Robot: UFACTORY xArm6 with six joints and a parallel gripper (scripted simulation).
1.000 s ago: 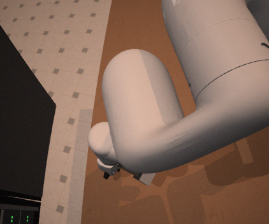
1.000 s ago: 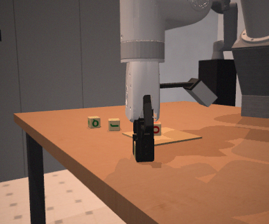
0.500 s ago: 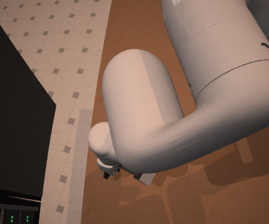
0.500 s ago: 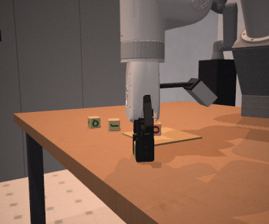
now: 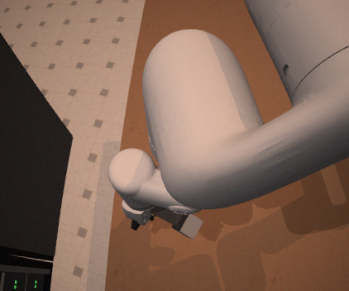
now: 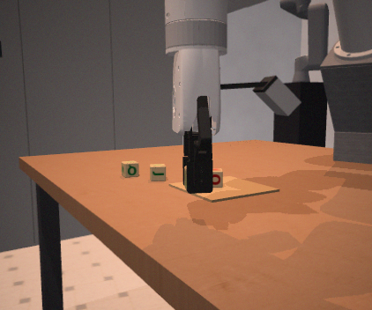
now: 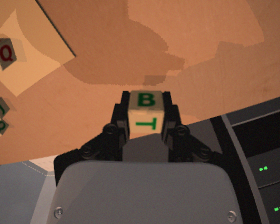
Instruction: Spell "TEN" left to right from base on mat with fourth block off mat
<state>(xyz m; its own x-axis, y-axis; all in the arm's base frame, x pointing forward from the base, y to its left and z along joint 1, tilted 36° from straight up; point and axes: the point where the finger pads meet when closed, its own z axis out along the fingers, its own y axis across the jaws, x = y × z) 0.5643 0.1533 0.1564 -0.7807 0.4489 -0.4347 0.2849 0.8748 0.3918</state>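
The tan mat is 130 mm behind my hand, 140 mm to the right of it and 60 mm below it. The rest, counted from my hand: X block 60 mm behind, 260 mm to the right, 50 mm below; E block 20 mm behind, 330 mm to the right, 50 mm below; T block 10 mm below.
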